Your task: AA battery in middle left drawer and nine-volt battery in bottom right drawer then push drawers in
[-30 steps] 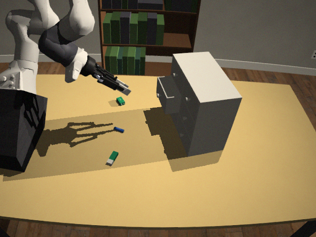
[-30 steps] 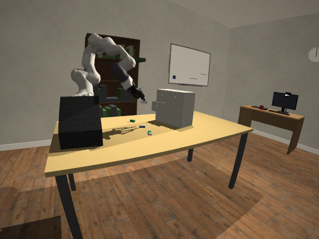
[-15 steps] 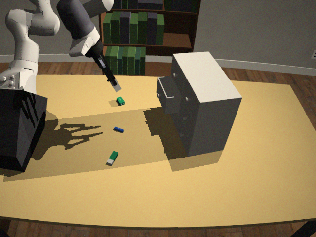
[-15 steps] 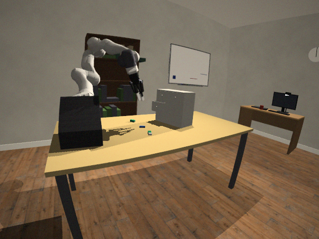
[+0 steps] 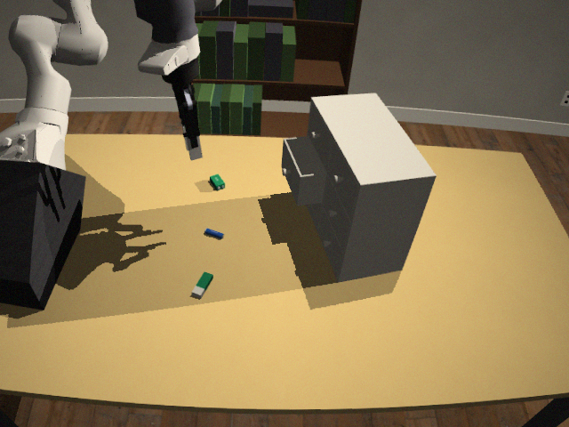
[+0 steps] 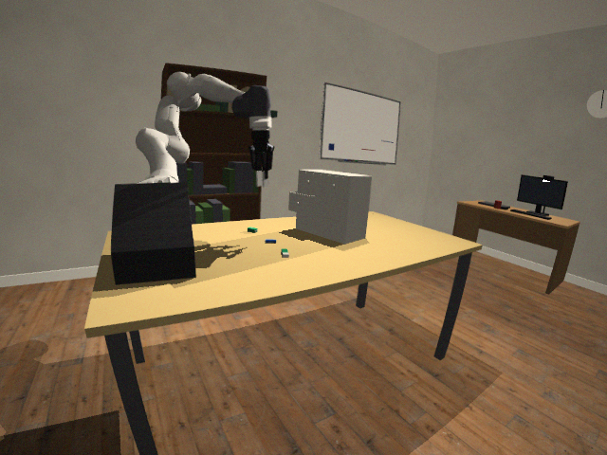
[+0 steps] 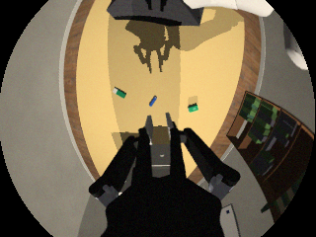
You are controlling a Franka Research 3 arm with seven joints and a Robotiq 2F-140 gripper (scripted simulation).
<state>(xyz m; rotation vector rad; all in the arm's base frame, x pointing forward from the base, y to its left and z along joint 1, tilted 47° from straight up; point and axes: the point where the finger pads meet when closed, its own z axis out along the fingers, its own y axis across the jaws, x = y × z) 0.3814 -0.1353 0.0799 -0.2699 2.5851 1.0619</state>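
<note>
Right now the blue AA battery is 4 cm ahead of my hand, 2 cm to the right of it and 27 cm below it. The rest, counted from my hand: nine-volt battery (5 cm ahead, 16 cm to the left, 27 cm below).
</note>
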